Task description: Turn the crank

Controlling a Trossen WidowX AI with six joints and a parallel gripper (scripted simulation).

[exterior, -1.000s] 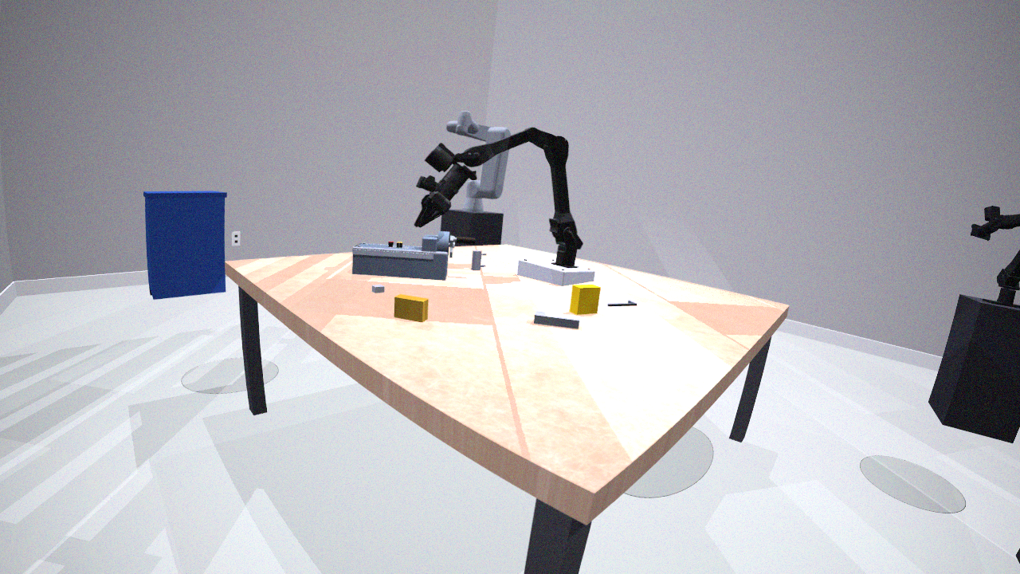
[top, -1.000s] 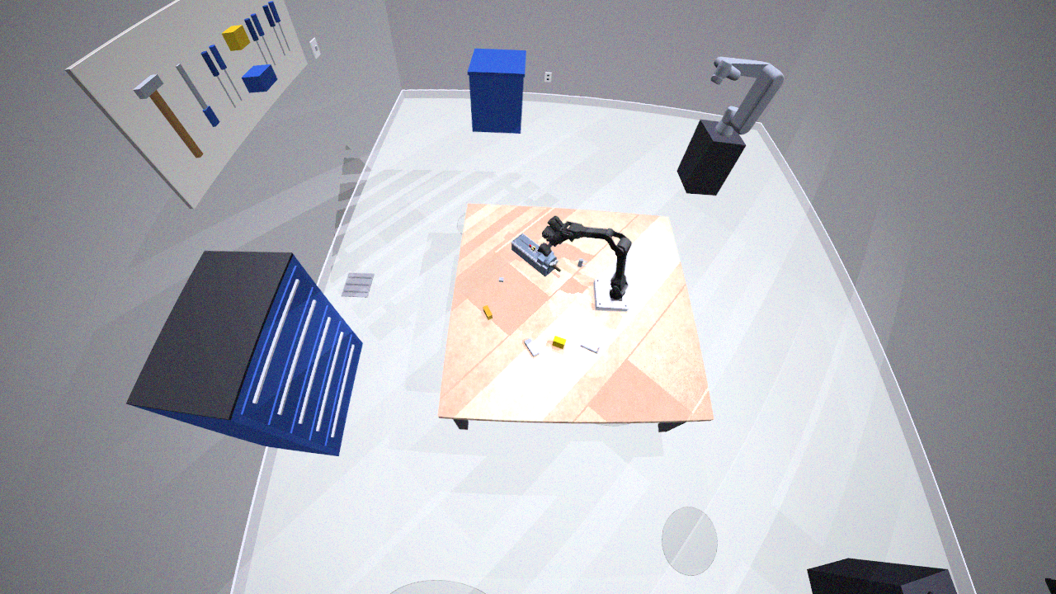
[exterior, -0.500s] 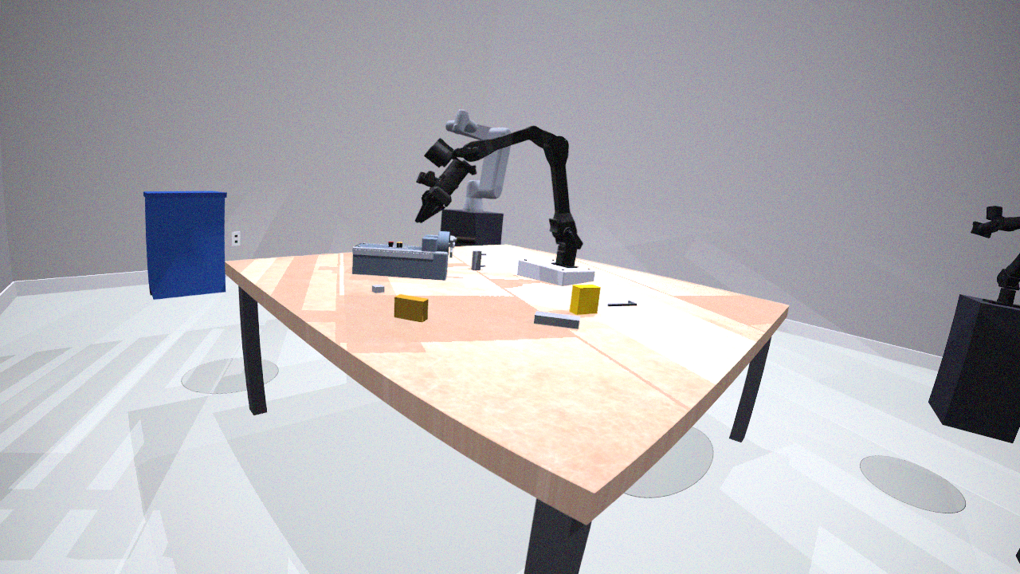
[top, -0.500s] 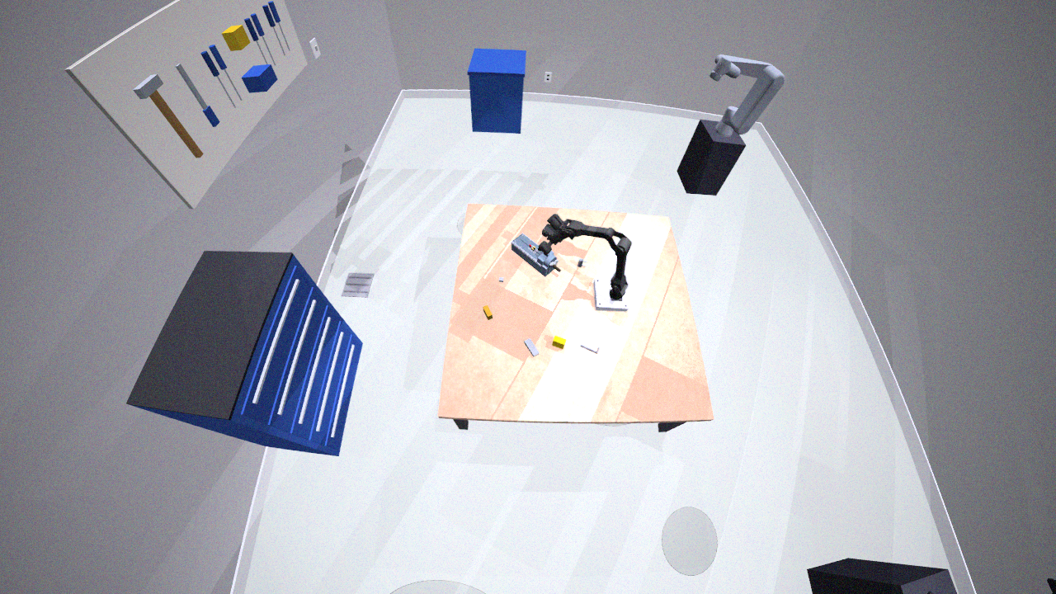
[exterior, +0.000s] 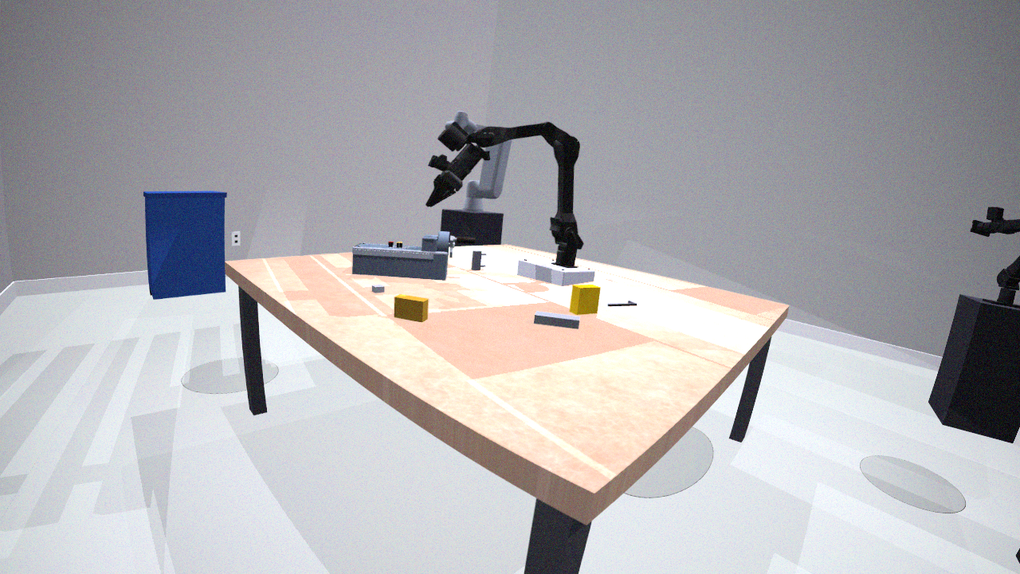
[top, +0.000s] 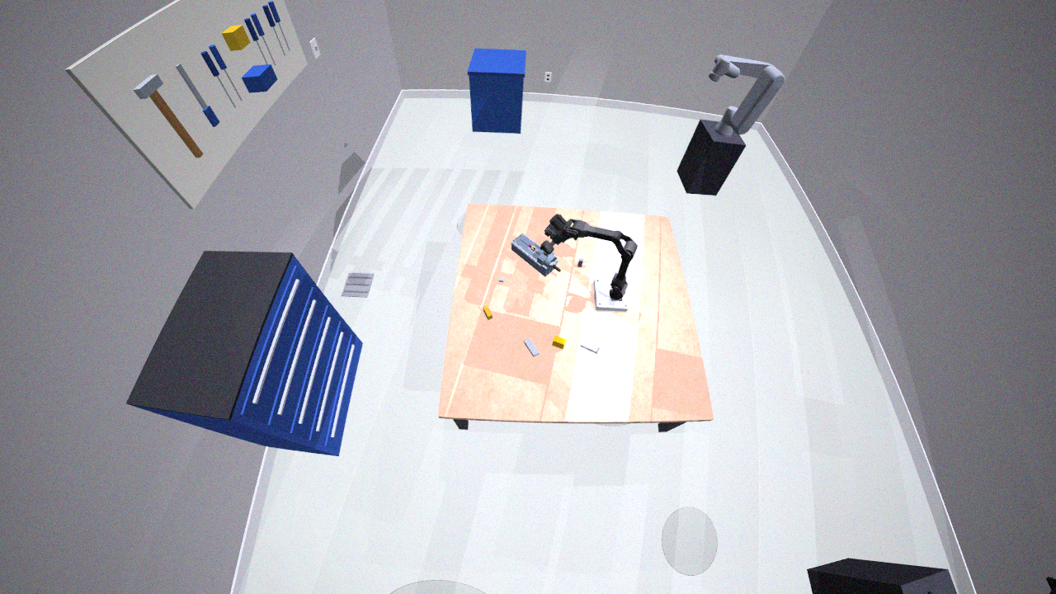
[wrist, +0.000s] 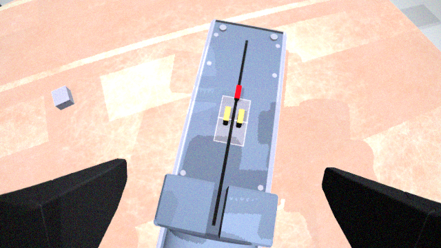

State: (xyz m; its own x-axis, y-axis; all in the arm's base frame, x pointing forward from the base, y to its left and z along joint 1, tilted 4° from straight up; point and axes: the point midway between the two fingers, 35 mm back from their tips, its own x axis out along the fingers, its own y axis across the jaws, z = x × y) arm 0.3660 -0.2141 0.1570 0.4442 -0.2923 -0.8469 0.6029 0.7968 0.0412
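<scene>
Now: the crank 6 cm behind my gripper tip, 8 cm to the left of it and 9 cm below it. The rest, counted from my gripper tip: red pointer 7 cm ahead, 7 cm to the right, 11 cm below; then grey cube 22 cm ahead, 10 cm to the left, 19 cm below; then dark brown handle 6 cm behind, 10 cm to the left, 8 cm below.
</scene>
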